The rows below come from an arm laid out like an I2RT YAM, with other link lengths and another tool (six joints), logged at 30 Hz.
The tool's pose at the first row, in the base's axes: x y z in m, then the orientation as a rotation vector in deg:
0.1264 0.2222 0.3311 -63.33 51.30 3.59
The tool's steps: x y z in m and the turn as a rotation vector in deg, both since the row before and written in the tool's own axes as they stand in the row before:
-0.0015 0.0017 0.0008 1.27 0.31 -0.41
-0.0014 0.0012 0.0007 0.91 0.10 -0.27
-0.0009 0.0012 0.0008 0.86 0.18 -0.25
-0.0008 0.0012 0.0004 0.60 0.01 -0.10
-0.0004 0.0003 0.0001 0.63 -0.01 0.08
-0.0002 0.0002 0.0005 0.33 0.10 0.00
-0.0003 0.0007 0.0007 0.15 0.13 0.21
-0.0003 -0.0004 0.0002 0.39 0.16 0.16
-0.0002 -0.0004 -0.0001 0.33 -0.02 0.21
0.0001 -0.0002 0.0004 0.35 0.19 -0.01
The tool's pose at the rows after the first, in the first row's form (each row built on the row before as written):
0.1251 0.2242 0.3309 -62.36 51.28 2.51
0.1241 0.2259 0.3310 -61.64 51.16 1.82
0.1235 0.2275 0.3308 -60.97 51.13 1.13
0.1227 0.2287 0.3305 -60.46 51.04 0.77
0.1224 0.2291 0.3306 -59.84 51.03 0.56
0.1225 0.2297 0.3307 -59.54 51.10 0.36
0.1225 0.2307 0.3305 -59.32 51.32 0.40
0.1226 0.2307 0.3310 -58.90 51.52 0.28
0.1226 0.2305 0.3314 -58.50 51.58 0.32
0.1230 0.2306 0.3316 -58.19 51.72 0.06

